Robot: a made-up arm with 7 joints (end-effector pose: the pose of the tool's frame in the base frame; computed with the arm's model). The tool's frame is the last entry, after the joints.
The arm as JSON. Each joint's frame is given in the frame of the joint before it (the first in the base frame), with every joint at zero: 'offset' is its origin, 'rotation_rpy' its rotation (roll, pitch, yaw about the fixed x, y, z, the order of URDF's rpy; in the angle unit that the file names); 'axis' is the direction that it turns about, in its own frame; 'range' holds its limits. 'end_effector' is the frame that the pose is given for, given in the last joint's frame.
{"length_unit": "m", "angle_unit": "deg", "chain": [
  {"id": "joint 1", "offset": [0.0, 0.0, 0.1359], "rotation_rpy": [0.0, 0.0, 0.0], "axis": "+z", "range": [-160.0, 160.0]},
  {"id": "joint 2", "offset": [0.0, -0.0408, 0.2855], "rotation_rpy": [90.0, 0.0, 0.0], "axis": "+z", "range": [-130.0, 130.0]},
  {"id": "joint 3", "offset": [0.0, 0.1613, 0.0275], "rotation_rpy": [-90.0, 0.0, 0.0], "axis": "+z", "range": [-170.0, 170.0]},
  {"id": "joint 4", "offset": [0.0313, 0.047, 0.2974], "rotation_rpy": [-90.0, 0.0, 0.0], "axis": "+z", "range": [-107.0, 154.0]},
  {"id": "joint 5", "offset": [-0.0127, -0.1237, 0.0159], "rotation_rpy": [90.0, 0.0, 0.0], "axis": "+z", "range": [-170.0, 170.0]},
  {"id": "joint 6", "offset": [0.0, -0.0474, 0.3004], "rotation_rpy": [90.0, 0.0, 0.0], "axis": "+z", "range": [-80.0, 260.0]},
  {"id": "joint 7", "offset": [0.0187, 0.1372, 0.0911], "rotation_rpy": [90.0, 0.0, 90.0], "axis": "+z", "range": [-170.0, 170.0]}
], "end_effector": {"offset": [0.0, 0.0, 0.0], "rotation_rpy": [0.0, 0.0, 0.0]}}
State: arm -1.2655 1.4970 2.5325 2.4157 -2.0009 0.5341 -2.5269
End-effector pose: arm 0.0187 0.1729 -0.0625 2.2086 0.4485 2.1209
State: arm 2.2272 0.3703 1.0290 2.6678 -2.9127 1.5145 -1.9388
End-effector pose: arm -0.0779 -0.2025 0.3964 -1.3762 -1.9435 0.3358
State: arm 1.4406 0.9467 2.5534 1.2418 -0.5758 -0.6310 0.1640
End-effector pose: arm -0.4036 -0.6896 0.4859 -0.5480 2.0205 1.9278
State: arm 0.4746 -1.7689 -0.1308 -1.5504 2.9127 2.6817 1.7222
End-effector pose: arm 0.4647 0.4033 0.5567 0.8475 1.2145 1.5621
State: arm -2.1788 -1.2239 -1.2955 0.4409 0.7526 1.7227 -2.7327
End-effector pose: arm -0.6801 -0.4676 0.7804 1.5152 0.4932 -2.1596
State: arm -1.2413 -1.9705 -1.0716 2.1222 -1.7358 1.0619 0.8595
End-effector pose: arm -0.3812 -0.2518 -0.0894 1.9642 -0.1062 -2.3924
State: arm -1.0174 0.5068 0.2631 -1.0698 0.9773 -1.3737 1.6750
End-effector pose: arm -0.3723 0.5268 1.0063 1.7547 -1.1695 2.2829
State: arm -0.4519 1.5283 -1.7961 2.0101 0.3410 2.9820 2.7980
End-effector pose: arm -0.4582 -0.1552 0.2905 1.9728 -1.0620 -1.2290
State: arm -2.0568 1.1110 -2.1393 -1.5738 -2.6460 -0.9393 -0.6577
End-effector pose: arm 0.2610 -0.0401 0.8587 2.8911 -0.7062 -0.9012
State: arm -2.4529 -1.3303 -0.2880 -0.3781 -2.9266 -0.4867 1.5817
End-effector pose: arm -0.5273 -0.6731 0.8490 -0.9788 0.5397 -0.6743
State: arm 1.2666 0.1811 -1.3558 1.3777 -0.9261 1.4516 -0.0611
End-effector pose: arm 0.4726 -0.1046 1.1884 1.6184 0.4846 1.7067
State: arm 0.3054 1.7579 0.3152 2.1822 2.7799 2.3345 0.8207
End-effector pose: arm -0.2124 0.0888 0.5634 0.1152 1.0999 0.4018
